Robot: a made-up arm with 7 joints.
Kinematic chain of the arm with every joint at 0, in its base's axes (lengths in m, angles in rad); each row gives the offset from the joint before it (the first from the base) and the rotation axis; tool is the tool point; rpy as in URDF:
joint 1: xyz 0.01 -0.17 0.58 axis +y
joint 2: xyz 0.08 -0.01 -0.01 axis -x
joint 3: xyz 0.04 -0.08 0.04 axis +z
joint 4: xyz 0 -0.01 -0.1 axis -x
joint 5: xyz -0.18 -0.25 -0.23 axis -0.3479 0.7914 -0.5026
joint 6: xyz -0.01 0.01 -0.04 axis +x
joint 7: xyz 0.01 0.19 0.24 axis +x
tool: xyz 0 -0.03 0.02 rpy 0.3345 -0.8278 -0.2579
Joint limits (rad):
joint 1: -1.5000..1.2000
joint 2: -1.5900..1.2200
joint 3: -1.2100..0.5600
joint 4: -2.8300..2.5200
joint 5: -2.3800..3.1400
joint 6: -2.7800..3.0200
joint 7: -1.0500..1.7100
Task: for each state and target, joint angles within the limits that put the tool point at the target. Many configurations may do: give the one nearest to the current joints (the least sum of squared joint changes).
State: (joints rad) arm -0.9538 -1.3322 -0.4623 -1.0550 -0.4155 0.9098 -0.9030
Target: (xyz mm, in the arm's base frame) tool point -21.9 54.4 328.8
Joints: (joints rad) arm -0.8283 -1.3907 -0.6372 -0.9856 -0.3264 0.5698 -0.9325
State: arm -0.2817 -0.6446 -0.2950 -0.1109 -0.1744 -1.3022 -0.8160
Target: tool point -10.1 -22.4 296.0
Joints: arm -0.2321 -0.4401 -0.1350 -0.0087 -0.2536 -0.9886 -0.7742
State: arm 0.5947 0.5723 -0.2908 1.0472 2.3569 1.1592 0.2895
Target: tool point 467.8 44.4 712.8
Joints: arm 0.9427 1.2200 0.1371 1.5657 2.7590 0.8651 0.1357
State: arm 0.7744 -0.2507 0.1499 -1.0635 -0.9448 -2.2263 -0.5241
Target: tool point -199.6 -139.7 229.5
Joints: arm 0.5904 0.3343 0.2481 -0.6632 -1.1765 -2.2578 -0.4688
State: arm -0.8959 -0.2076 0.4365 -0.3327 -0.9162 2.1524 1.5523
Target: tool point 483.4 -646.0 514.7
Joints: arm -0.9593 -0.0138 0.3291 -0.2216 -1.0575 2.0890 1.5570
